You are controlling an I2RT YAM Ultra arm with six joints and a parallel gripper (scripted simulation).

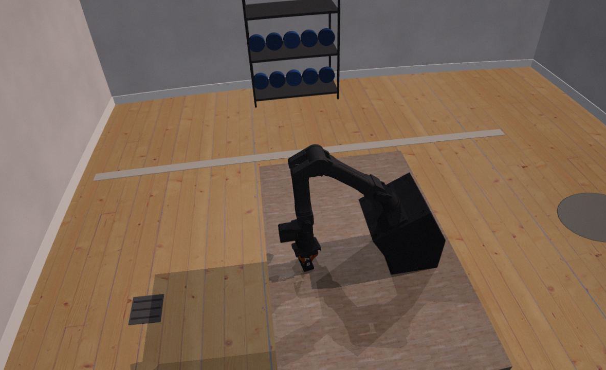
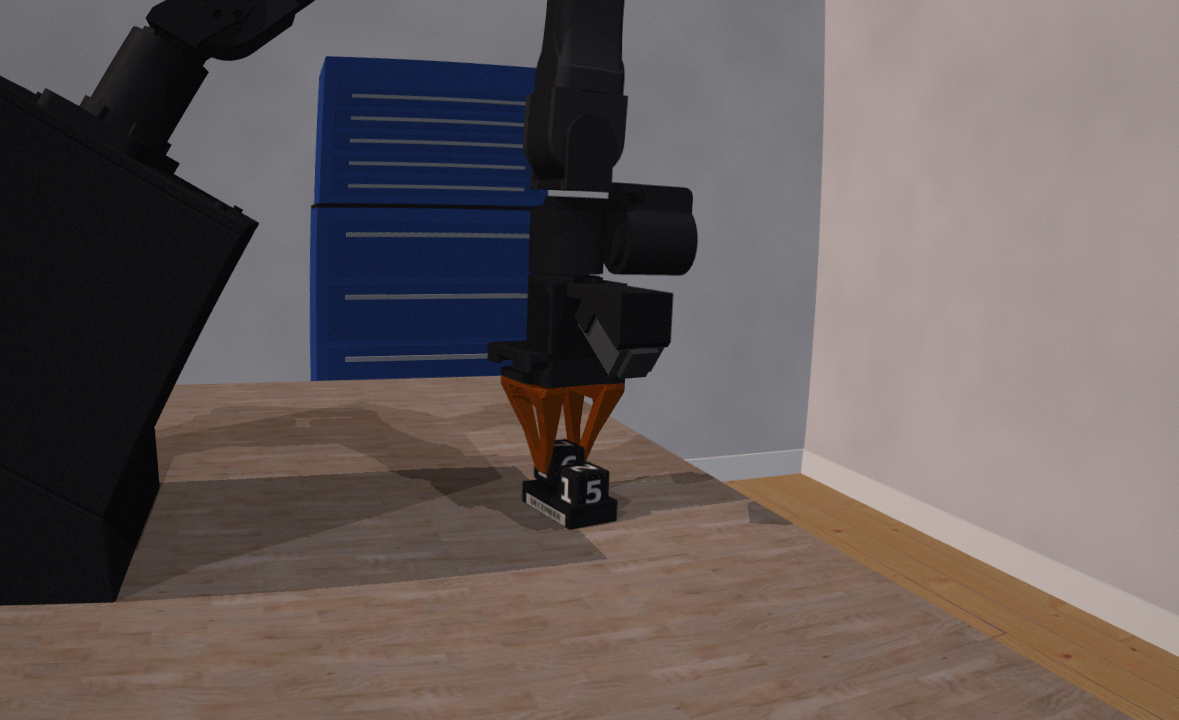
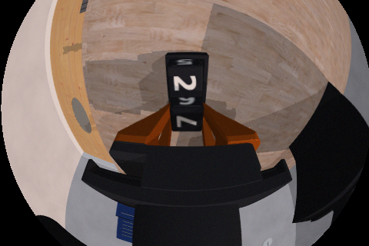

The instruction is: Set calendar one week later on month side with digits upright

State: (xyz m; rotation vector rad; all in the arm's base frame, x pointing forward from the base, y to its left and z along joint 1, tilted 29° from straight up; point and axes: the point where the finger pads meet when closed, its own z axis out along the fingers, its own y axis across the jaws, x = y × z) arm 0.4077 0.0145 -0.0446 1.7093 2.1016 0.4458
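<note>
Now: hand 3 cm above the black tray and 2 cm to the left of it.
</note>
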